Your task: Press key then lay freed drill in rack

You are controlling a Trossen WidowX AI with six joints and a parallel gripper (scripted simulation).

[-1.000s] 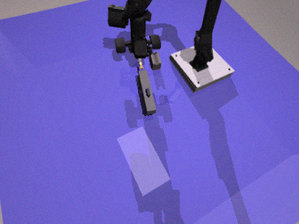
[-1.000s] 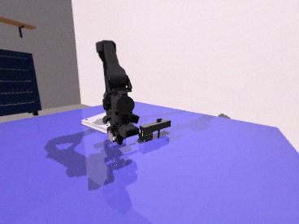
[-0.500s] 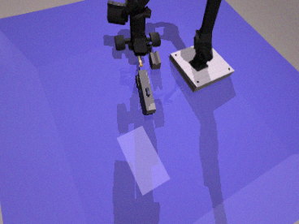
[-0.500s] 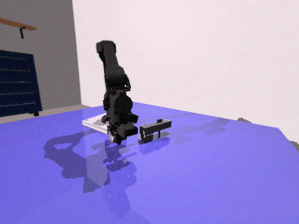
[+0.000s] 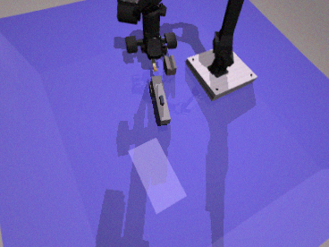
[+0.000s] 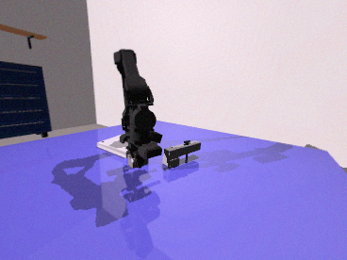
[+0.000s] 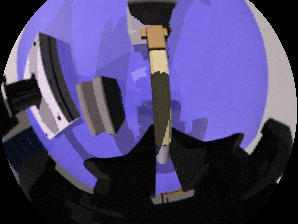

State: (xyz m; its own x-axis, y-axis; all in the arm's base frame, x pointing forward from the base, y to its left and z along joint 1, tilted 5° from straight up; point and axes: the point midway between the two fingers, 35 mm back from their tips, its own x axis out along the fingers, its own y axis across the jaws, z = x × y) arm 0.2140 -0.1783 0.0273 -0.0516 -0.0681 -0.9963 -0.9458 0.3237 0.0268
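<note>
The tan drill lies 40 mm to the left of my gripper tip, 30 mm above it and 10 mm ahead of it. Also, from my gripper tip: grey rack (60 mm to the left, 60 mm behind, 10 mm below); grey holder block (190 mm to the left, 70 mm ahead, 10 mm above); small dark key (210 mm to the left, 80 mm ahead, 20 mm above).
</note>
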